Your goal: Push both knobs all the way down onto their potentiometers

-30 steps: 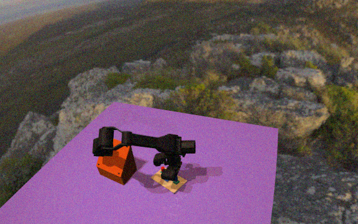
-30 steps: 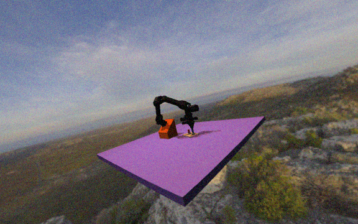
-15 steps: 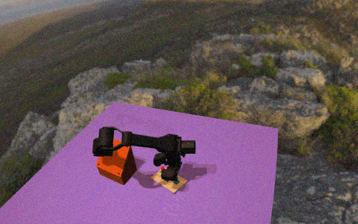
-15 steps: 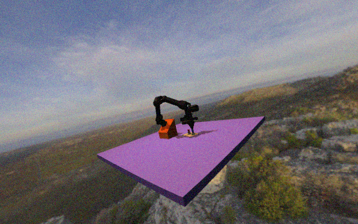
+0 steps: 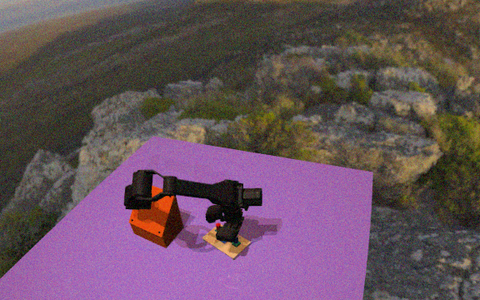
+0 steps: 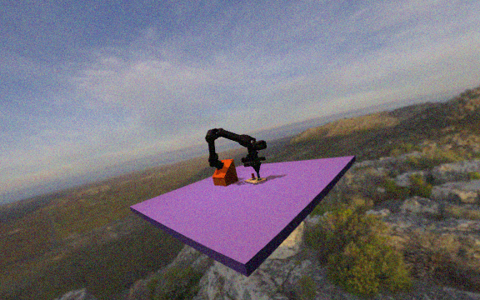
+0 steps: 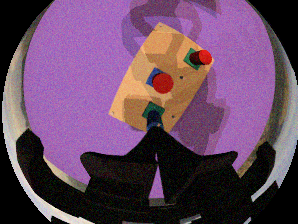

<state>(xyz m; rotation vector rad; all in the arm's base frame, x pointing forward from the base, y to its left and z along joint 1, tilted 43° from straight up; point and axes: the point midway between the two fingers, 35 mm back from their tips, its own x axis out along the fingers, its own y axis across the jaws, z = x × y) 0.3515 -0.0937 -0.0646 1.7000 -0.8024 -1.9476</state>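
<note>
Now: the red knob 50 mm behind my gripper tip and 20 mm below it.
</note>
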